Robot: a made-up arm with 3 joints. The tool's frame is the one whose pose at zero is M. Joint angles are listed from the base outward.
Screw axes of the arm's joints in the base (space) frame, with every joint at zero. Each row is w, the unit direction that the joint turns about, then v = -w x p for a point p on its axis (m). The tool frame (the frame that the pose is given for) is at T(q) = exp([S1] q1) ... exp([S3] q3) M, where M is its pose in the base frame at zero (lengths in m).
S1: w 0 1 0 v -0.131 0 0
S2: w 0 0 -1 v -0.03 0.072 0
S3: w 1 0 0 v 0 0.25 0.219
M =
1 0 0 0.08
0 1 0 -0.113
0 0 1 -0.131
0 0 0 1
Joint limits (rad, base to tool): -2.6..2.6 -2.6..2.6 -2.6..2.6
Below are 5 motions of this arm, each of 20 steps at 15 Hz.
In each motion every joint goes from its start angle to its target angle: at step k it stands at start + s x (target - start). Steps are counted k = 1, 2, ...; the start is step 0. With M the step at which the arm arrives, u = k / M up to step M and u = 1 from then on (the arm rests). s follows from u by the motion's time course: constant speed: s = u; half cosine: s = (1 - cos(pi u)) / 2; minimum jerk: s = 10 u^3 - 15 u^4 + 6 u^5.
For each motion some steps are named. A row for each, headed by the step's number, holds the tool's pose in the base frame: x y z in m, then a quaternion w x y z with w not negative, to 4 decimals.
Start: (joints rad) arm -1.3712 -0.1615 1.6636
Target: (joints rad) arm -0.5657 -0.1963 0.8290
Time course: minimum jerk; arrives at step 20
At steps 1, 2, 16, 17, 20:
1: -0.2422 0.1504 0.2420 0.5578 0.5358 -0.3789 0.5081
2: -0.2394 0.1512 0.2428 0.5607 0.5355 -0.3787 0.5054
16: 0.0724 0.1412 0.1293 0.8716 0.3766 -0.2323 0.2111
17: 0.0781 0.1369 0.1201 0.8793 0.3676 -0.2238 0.2039
20: 0.0827 0.1331 0.1121 0.8857 0.3598 -0.2163 0.1980

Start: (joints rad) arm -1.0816 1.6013 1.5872
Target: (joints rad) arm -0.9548 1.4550 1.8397
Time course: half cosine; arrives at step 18
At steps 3, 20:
3: -0.1133 0.0193 0.4202 0.1556 0.6862 -0.6900 -0.1698
20: -0.1693 0.0325 0.4499 0.1589 0.7128 -0.6778 -0.0849

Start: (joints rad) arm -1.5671 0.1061 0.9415
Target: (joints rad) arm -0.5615 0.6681 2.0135
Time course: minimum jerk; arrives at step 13
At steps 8, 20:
8: -0.1180 0.1268 0.4122 0.5035 0.7307 -0.4353 0.1518
20: -0.1089 0.0642 0.5091 0.4085 0.8157 -0.4062 0.0528

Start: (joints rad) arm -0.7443 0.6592 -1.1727
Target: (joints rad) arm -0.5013 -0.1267 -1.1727
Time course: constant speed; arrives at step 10
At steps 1, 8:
1: -0.0881 -0.4419 -0.1144 0.8027 -0.4122 -0.1329 -0.4099
8: 0.1197 -0.5291 0.0561 0.8039 -0.5290 -0.2180 -0.1624

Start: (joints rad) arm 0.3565 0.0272 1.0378
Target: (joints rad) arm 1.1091 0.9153 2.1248
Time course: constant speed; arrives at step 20
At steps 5, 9, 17, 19, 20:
5: 0.1628 0.1700 0.1762 0.7784 0.5555 0.1388 -0.2575
9: 0.2376 0.1507 0.2040 0.7137 0.5832 0.1028 -0.3740
17: 0.3703 0.0690 0.2255 0.6031 0.5736 -0.0325 -0.5533
19: 0.3960 0.0462 0.2290 0.5831 0.5606 -0.0757 -0.5831
20: 0.4077 0.0354 0.2310 0.5745 0.5529 -0.0982 -0.5955

